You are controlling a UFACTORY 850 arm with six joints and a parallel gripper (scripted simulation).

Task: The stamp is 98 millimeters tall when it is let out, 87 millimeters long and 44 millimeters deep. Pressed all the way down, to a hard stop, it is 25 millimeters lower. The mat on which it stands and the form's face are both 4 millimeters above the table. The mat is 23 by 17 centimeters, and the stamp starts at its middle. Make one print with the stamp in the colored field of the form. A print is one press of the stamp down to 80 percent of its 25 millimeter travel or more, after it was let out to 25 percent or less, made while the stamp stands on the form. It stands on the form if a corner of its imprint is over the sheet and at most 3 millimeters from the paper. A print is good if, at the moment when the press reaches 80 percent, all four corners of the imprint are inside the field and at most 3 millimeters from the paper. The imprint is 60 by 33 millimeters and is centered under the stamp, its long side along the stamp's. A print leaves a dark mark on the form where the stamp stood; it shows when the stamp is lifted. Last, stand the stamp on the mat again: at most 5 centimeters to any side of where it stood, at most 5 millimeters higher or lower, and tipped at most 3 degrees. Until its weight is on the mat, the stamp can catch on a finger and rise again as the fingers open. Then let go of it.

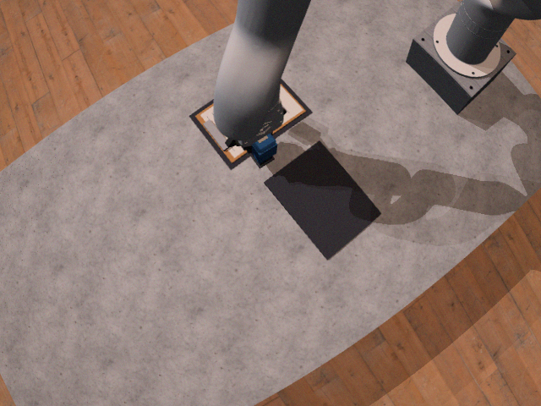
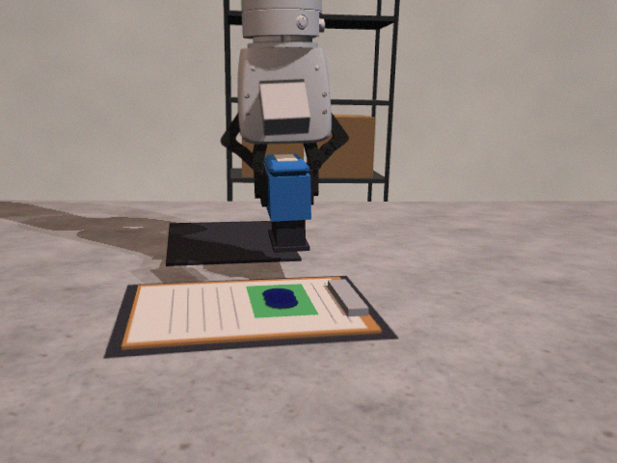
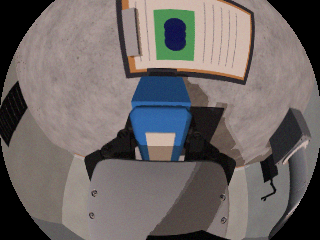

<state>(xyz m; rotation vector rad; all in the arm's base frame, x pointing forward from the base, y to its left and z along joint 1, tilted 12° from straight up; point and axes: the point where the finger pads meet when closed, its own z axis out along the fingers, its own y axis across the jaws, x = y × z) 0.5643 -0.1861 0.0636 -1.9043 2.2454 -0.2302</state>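
My gripper is now 30 mm past the black mat, 180 mm to the right of it and 100 mm above it. Round my hand: form (50 mm behind, 90 mm to the right, 100 mm below); then stamp base (50 mm below); then stamp (20 mm below).
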